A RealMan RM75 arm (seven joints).
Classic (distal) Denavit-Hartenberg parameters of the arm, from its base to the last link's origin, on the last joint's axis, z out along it. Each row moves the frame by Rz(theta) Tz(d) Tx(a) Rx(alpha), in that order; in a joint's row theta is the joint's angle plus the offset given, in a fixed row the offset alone. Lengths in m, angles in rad.
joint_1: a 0, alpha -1.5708, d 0.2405, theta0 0
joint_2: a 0, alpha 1.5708, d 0, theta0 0
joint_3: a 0, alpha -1.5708, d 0.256, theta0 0
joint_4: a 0, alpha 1.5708, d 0, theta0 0
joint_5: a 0, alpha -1.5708, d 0.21, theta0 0
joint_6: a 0, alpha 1.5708, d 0, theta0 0
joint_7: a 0, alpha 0, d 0.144, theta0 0
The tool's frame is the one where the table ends.
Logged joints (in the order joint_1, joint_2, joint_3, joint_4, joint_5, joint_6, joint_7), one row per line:
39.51, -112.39, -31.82, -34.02, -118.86, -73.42, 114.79
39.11, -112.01, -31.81, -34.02, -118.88, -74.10, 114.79
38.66, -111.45, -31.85, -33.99, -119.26, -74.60, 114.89
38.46, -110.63, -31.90, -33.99, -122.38, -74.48, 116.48
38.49, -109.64, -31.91, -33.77, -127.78, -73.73, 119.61
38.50, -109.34, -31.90, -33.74, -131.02, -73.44, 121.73
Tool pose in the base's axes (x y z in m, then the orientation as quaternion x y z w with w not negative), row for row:
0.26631, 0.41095, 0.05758, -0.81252, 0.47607, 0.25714, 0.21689
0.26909, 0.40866, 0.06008, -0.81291, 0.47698, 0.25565, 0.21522
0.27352, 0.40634, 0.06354, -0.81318, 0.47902, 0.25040, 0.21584
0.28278, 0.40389, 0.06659, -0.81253, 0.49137, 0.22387, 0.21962
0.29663, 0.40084, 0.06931, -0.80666, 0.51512, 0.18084, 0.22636
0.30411, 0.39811, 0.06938, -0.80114, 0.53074, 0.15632, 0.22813
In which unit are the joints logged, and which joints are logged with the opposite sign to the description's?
The joints are logged in degrees. Opposite sign: joint_2.
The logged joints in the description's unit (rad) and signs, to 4 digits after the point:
0.6896, 1.9616, -0.5554, -0.5938, -2.0745, -1.2814, 2.0035
0.6826, 1.9549, -0.5552, -0.5938, -2.0748, -1.2933, 2.0035
0.6747, 1.9452, -0.5559, -0.5932, -2.0815, -1.3020, 2.0052
0.6713, 1.9309, -0.5568, -0.5932, -2.1359, -1.2999, 2.0330
0.6718, 1.9136, -0.5569, -0.5894, -2.2302, -1.2868, 2.0876
0.6720, 1.9083, -0.5568, -0.5889, -2.2867, -1.2818, 2.1246

